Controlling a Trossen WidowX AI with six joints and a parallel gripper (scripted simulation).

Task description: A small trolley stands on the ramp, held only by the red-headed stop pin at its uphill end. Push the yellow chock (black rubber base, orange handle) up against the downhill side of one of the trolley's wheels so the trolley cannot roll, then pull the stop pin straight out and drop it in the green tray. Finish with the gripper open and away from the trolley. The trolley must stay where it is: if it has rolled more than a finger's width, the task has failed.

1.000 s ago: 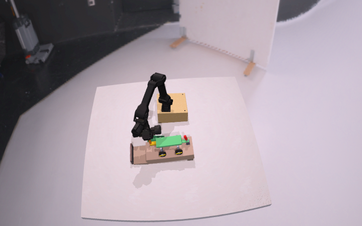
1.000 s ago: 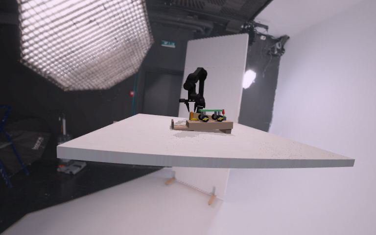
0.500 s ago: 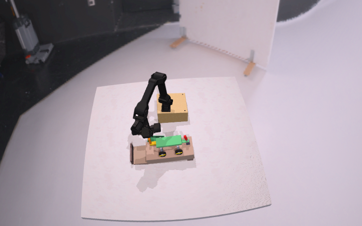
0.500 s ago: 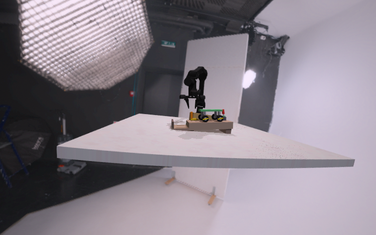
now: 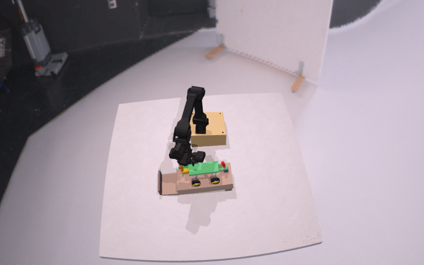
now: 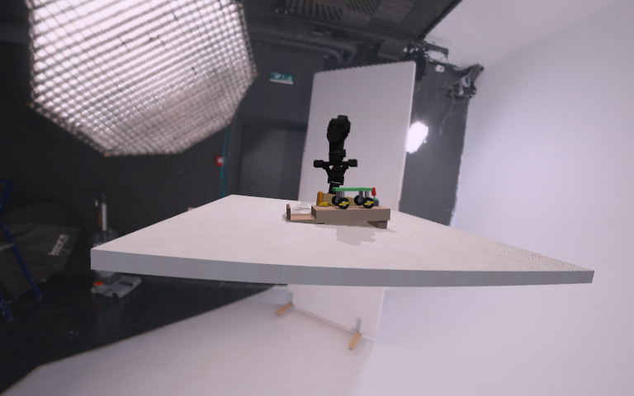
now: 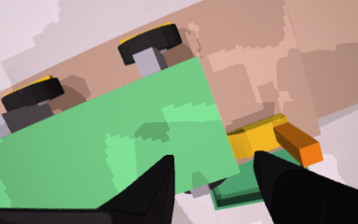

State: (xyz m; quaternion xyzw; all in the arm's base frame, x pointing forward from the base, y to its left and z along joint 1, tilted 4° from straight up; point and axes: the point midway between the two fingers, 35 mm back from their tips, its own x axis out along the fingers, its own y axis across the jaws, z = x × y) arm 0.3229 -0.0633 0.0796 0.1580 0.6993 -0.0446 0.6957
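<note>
Now: the red-headed stop pin 2 cm behind my gripper tip, 19 cm to the left of it and 4 cm below it. From my gripper tip the other things lie so: yellow chock 4 cm behind, 3 cm to the right, 9 cm below; trolley 1 cm ahead, 8 cm to the left, 6 cm below; ramp 1 cm ahead, 7 cm to the left, 12 cm below.
</note>
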